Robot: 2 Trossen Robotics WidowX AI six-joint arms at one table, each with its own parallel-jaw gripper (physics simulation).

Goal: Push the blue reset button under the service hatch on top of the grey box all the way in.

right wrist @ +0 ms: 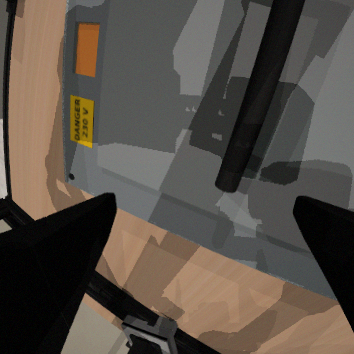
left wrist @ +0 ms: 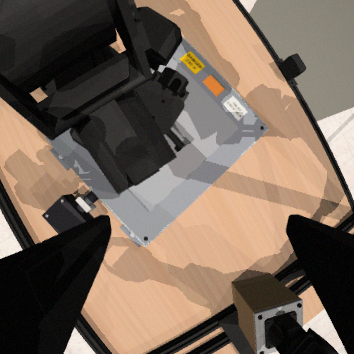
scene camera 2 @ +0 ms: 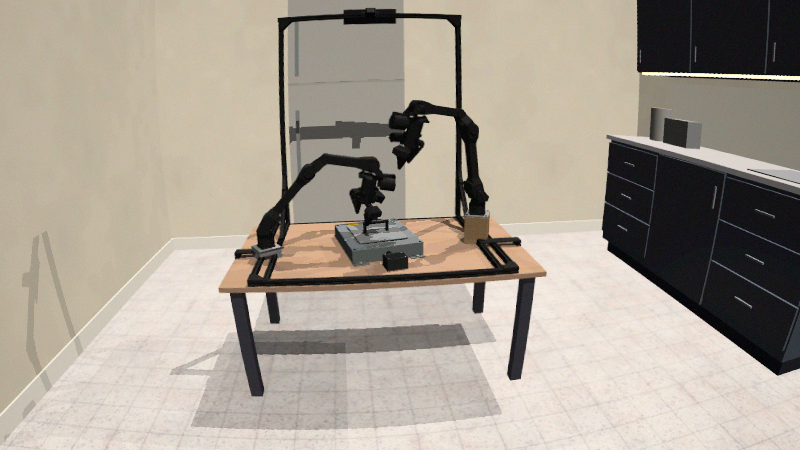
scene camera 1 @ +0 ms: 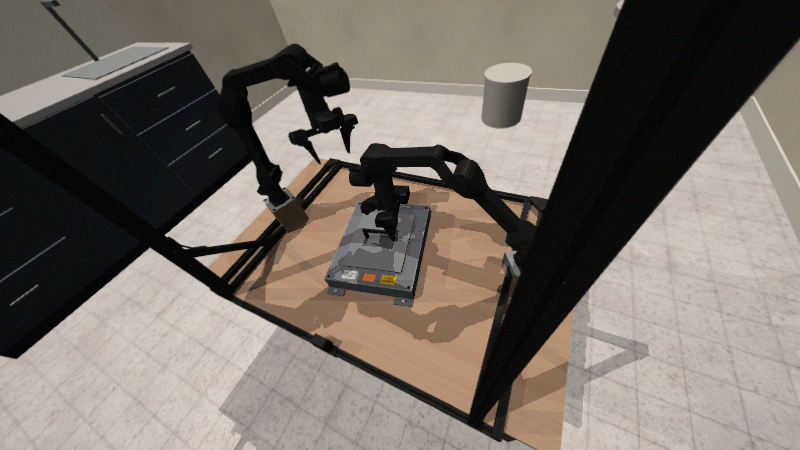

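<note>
The grey box [scene camera 1: 420, 246] [scene camera 2: 386, 252] [left wrist: 135, 220] [right wrist: 175, 215] stands on the table. Its service hatch [scene camera 1: 369, 259] [scene camera 2: 386, 237] [left wrist: 155, 192] [right wrist: 135, 100] lies flat, with its black bar handle [scene camera 1: 365, 233] [scene camera 2: 387, 225] [right wrist: 255, 100] standing up from it. The blue reset button does not show in any view. My right gripper [scene camera 2: 362, 215] [right wrist: 206, 203] is open and empty, low over the hatch by the handle; the handle's end shows between its spread fingers in the right wrist view. My left gripper [scene camera 1: 334, 156] [scene camera 2: 406, 162] [left wrist: 199, 223] is open and empty, high above the table.
A small black box [scene camera 2: 395, 261] [left wrist: 65, 215] stands beside the grey box. My right arm reaches over the grey box. My left arm's base stands on a brown block [scene camera 1: 290, 215] [scene camera 2: 476, 229]. A black frame surrounds the work area.
</note>
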